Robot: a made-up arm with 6 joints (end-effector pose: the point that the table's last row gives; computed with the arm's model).
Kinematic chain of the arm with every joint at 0, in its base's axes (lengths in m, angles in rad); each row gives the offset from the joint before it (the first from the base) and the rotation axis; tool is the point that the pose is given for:
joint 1: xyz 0 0 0.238 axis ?
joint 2: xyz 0 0 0 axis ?
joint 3: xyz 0 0 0.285 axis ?
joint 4: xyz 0 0 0 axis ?
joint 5: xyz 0.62 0 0 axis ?
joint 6: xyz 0 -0.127 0 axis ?
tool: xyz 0 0 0
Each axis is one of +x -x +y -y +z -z.
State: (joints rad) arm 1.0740 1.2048 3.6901 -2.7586 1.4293 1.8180
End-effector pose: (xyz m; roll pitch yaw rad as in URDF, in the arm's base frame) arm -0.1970 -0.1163 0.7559 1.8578 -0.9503 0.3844
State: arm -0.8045 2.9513 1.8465 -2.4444 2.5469 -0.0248
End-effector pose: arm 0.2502 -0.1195 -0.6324 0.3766 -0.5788 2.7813
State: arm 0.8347 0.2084 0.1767 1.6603 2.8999 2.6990
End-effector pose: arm 0.4499 0.5135 0.6236 2.1079 -0.0094 -2.5476
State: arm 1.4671 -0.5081 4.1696 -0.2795 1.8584 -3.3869
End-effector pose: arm 0.1012 -0.2068 -0.1314 -2.9062 -0.2542 1.1902
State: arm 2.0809 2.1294 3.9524 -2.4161 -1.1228 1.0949
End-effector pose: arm -0.1652 0.1007 0.7084 -1.2668 -0.2539 -1.7267
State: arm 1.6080 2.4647 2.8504 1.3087 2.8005 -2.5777
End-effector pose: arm 0.0066 0.7076 0.3627 0.6321 0.2778 -1.8762
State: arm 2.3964 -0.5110 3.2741 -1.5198 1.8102 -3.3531
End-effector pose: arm 0.5273 -0.4777 0.2161 2.4205 -0.1028 1.0480
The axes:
joint 1: +z
joint 2: +y
joint 3: -y
joint 4: -x
joint 5: -y
joint 6: -x

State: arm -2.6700 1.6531 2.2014 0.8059 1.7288 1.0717
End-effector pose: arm -0.7218 -0.2694 0.6159 2.8618 -0.5254 -0.4961
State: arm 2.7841 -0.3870 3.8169 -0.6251 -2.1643 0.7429
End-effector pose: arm 0.4804 -0.0695 -0.0035 2.9138 -0.9541 -1.3525
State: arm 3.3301 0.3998 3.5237 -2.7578 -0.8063 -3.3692
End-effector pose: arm 0.5212 -0.0205 0.5590 2.8496 0.7167 -0.1781
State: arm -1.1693 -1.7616 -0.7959 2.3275 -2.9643 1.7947
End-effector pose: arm 0.0790 0.0369 0.7464 -2.4579 0.8341 2.1643
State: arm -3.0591 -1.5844 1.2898 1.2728 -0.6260 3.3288
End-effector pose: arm 0.9088 0.1126 0.2808 -1.6772 -0.3898 0.7329
